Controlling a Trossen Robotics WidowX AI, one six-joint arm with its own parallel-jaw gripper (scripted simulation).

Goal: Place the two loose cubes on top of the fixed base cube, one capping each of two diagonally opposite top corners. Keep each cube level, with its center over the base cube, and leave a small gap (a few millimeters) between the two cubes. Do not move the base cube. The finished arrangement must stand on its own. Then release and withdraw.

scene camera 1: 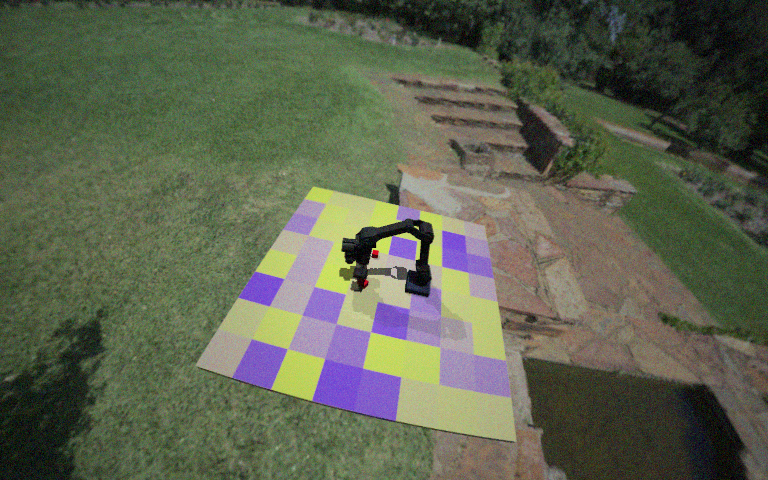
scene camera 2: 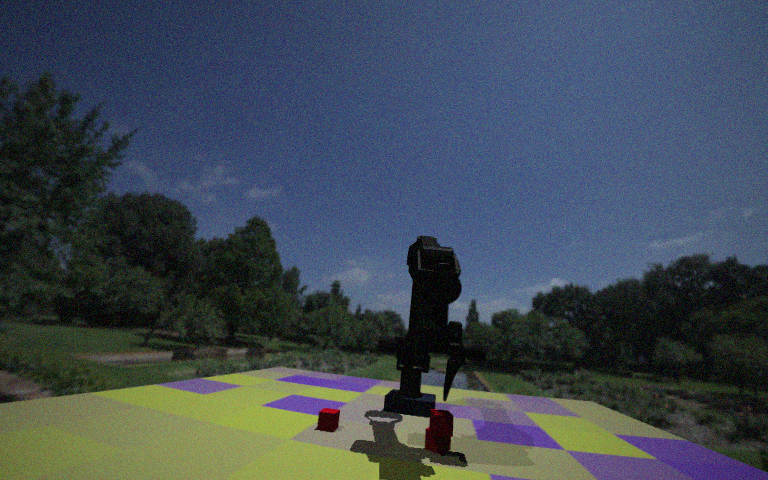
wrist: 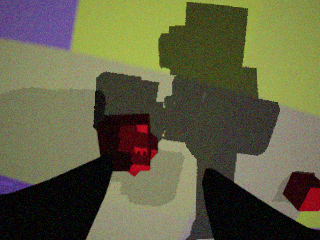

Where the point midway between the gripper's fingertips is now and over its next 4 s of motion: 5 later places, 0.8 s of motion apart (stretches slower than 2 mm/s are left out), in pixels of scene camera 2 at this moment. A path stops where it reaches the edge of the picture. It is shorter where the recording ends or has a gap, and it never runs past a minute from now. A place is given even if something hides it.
The gripper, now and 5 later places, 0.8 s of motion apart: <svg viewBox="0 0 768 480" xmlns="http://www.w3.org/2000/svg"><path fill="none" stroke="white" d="M428 399L339 365L330 396L328 414L330 407L334 368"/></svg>
